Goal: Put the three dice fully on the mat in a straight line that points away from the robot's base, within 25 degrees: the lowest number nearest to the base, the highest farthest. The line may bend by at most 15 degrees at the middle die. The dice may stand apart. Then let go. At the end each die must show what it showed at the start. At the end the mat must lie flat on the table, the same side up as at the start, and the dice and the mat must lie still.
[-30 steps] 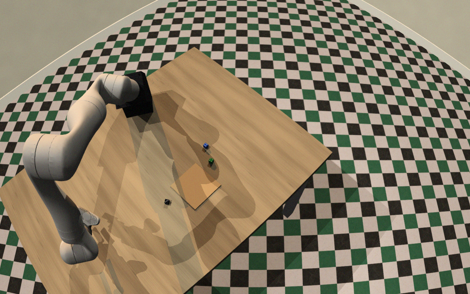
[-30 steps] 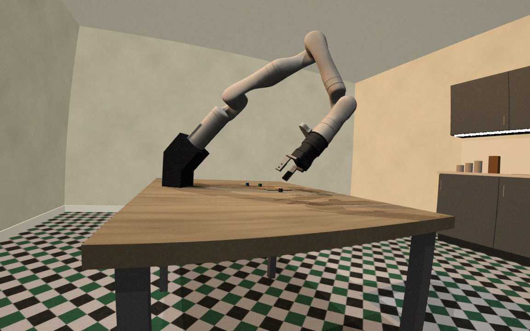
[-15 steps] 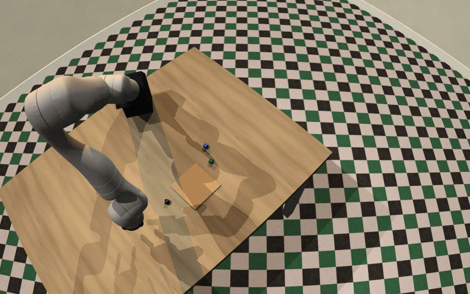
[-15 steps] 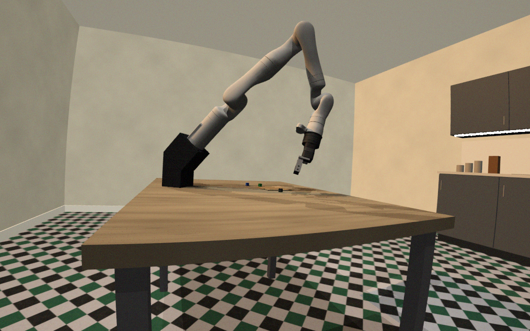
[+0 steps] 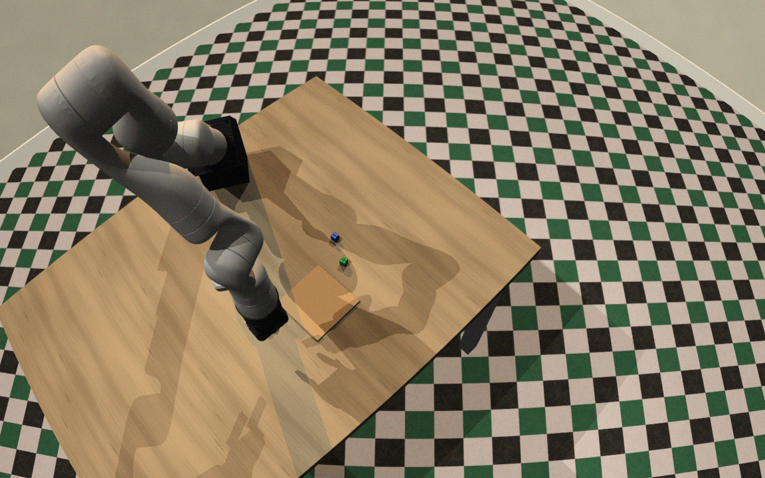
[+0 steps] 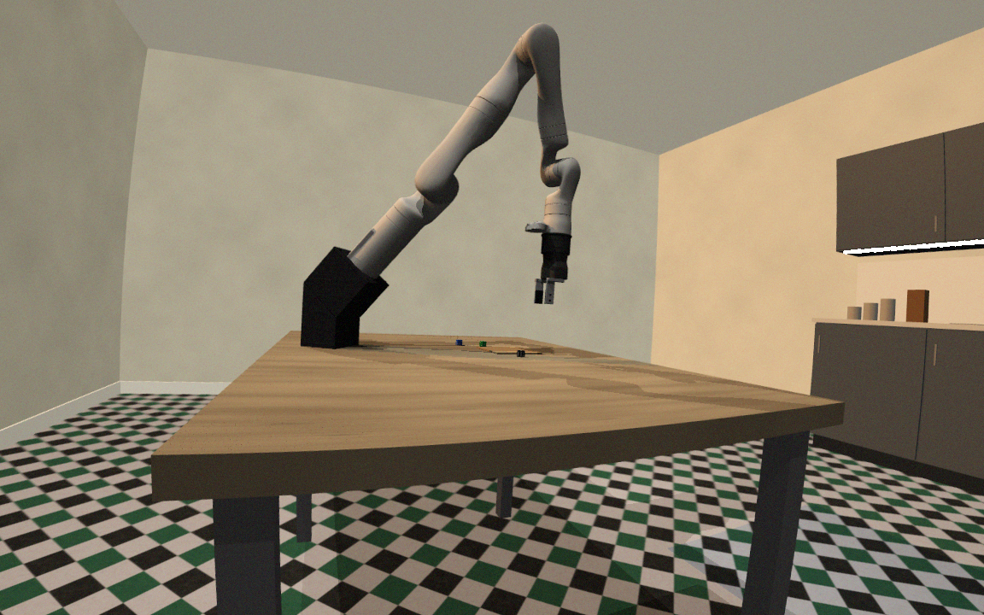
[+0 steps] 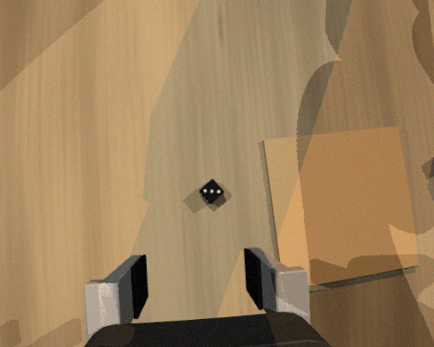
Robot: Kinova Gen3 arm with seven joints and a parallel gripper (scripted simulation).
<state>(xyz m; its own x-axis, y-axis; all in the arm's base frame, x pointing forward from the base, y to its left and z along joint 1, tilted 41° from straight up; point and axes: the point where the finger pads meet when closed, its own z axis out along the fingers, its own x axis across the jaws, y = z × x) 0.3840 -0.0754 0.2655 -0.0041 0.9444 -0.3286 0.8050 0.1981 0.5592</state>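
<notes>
My gripper is now 15 cm above the orange mat, 14 cm to the right of it and 3 cm past it. From my hand the other things lie so: green die (26 cm to the left, 15 cm below, 7 cm behind); blue die (29 cm to the left, 15 cm below, 13 cm behind); black die (15 cm below, 5 cm behind, 2 cm to the left).
</notes>
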